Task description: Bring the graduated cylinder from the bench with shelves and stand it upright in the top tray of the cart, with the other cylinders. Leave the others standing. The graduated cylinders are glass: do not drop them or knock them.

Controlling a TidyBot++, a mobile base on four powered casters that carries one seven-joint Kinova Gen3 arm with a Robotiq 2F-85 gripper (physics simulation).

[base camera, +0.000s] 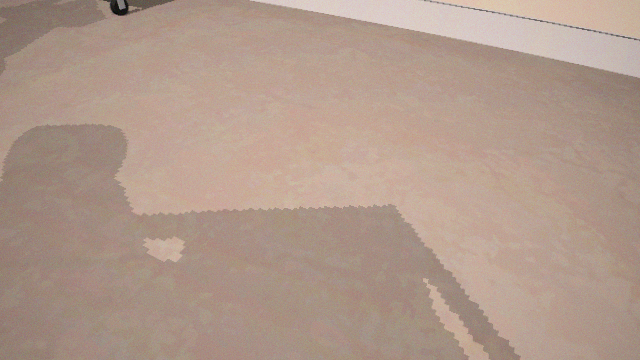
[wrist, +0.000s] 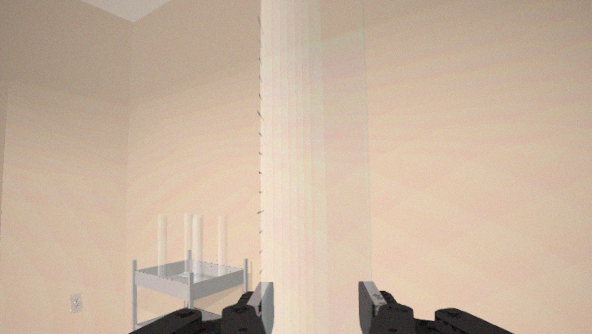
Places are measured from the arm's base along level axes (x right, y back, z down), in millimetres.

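Where they show: gripper, fingertip midpoint: (wrist: 316,301).
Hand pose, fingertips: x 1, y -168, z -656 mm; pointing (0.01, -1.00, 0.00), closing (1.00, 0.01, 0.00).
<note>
Each offset is from my fingertips to the top centre of the thing. "pt": to the spot under its first point. Level surfaces: height alone.
My gripper (wrist: 316,301) is shut on the graduated cylinder {pt dz -69, dx +0, dy +57 mm} (wrist: 315,150), a clear glass tube with dark marks along its left edge. The cylinder stands upright between the fingers and runs up out of the top of the wrist view; its lower end is hidden. The cart (wrist: 162,286) is at the lower left of the wrist view, beyond and left of the gripper. In its top tray several other cylinders {dz +55, dx -522, dy -1273 mm} (wrist: 198,245) stand upright. A caster of the cart {pt dz +1027, dx -494, dy -1145 mm} (base camera: 120,7) shows at the top left of the base camera view.
A wall (wrist: 475,175) (base camera: 575,15) rises behind the cart and along the right, with a white baseboard (base camera: 450,30). A wall socket (wrist: 76,303) is left of the cart. The robot's shadow (base camera: 250,260) falls on the floor {dz +1053 mm} (base camera: 300,125) ahead of the base.
</note>
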